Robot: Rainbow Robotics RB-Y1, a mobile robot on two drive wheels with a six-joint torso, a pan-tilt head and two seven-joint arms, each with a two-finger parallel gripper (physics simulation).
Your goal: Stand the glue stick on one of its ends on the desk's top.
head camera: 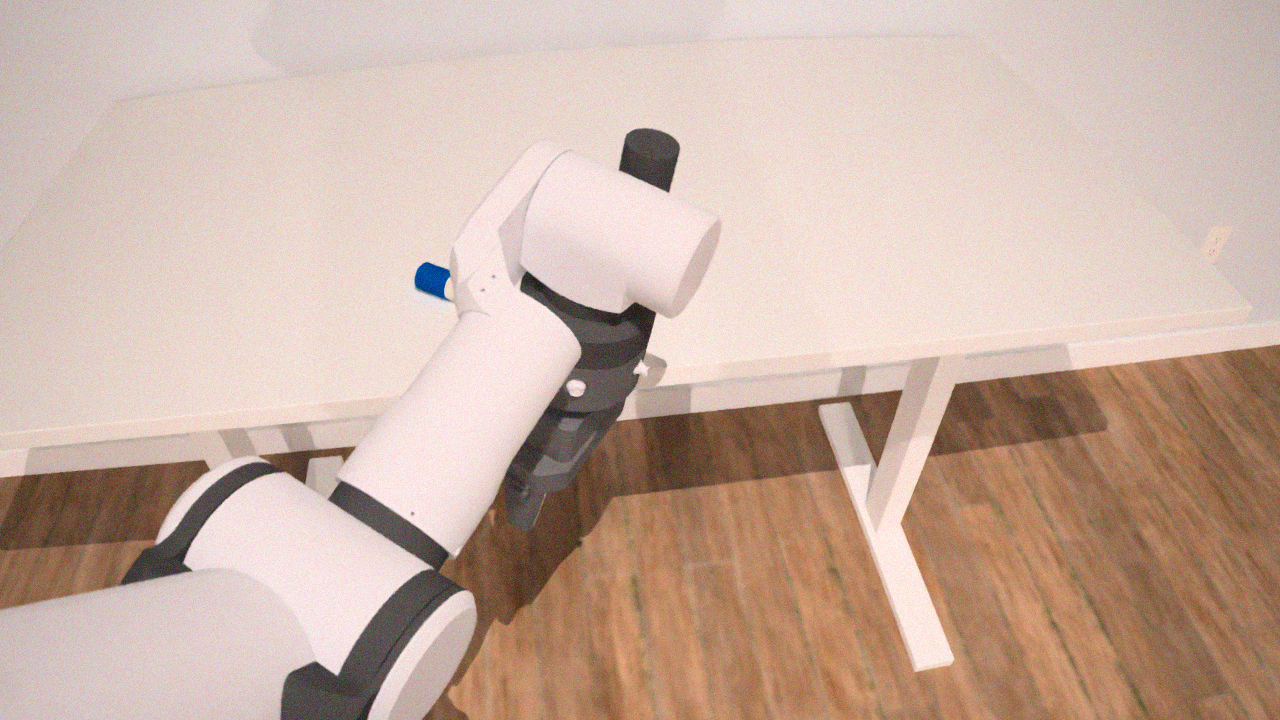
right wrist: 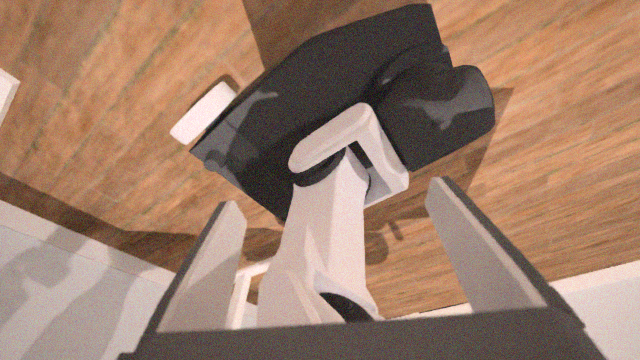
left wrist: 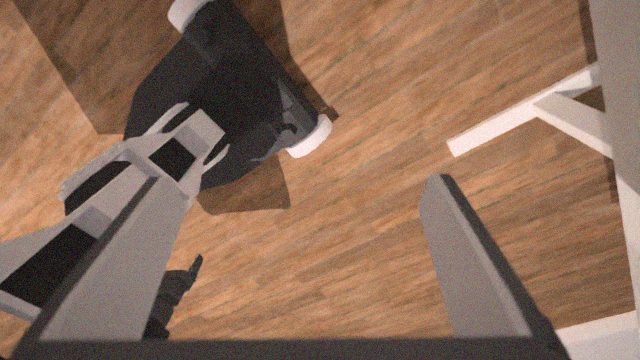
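Where they show: left gripper, between the fingertips: (head camera: 555, 477) (left wrist: 301, 191); right gripper, between the fingertips: (right wrist: 331, 201) (left wrist: 182, 258); robot's base, origin of its link: (left wrist: 266, 71).
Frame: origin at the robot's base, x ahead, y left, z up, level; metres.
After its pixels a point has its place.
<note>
The glue stick (head camera: 434, 280) @[x 0.542, y 0.085, z 0.978 m] lies on its side on the desk's top (head camera: 805, 179) @[x 0.703, y -0.371, z 0.952 m] in the head view, left of the middle. Its blue end and a bit of its white middle show; my left arm hides the rest. My left gripper (head camera: 526, 506) (left wrist: 301, 191) @[x 0.278, y -0.016, z 0.967 m] points down in front of the desk's near edge, over the floor. In the left wrist view its fingers stand wide apart with floor and part of the robot beyond them. My right gripper (right wrist: 331, 201) @[x -0.337, y -0.197, z 0.578 m] is open and empty, with the robot's own body beyond its fingers. The glue stick does not show in either wrist view.
The left forearm (head camera: 465, 420) @[x 0.131, y 0.022, z 1.208 m] reaches up across the desk's near edge. A white desk leg (head camera: 895, 537) stands on the wooden floor (head camera: 716, 626) @[x 0.594, y -0.291, z 0.002 m] (left wrist: 325, 280) @[x -0.551, y -1.114, z 0.002 m]. The dark robot base (left wrist: 215, 90) @[x -0.123, y 0.062, z 0.169 m] (right wrist: 320, 90) @[x -0.302, y -0.141, z 0.170 m] shows in both wrist views. A wall stands behind the desk.
</note>
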